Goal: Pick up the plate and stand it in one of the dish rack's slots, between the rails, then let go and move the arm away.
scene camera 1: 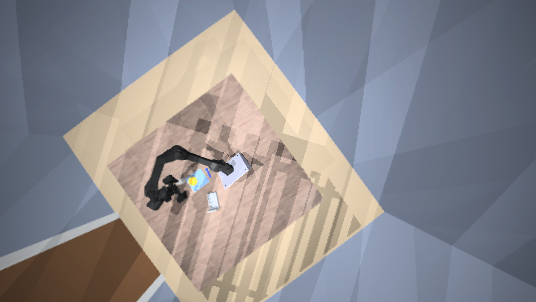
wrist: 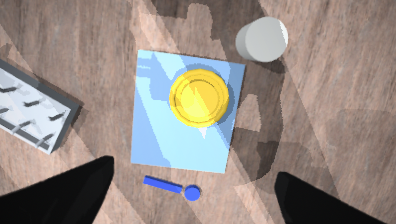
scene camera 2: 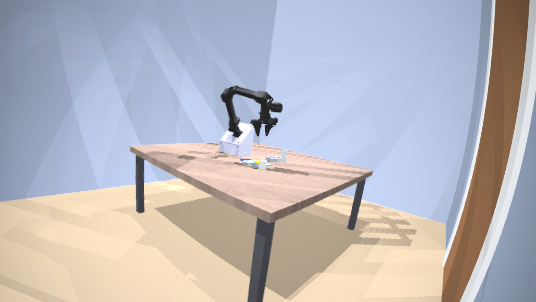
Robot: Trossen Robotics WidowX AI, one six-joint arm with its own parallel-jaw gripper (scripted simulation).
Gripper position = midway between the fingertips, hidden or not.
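Gripper (wrist: 197, 173) open, holding nothing. Also present are a yellow plate (wrist: 198, 98) and a pale grey cup (wrist: 264, 40).
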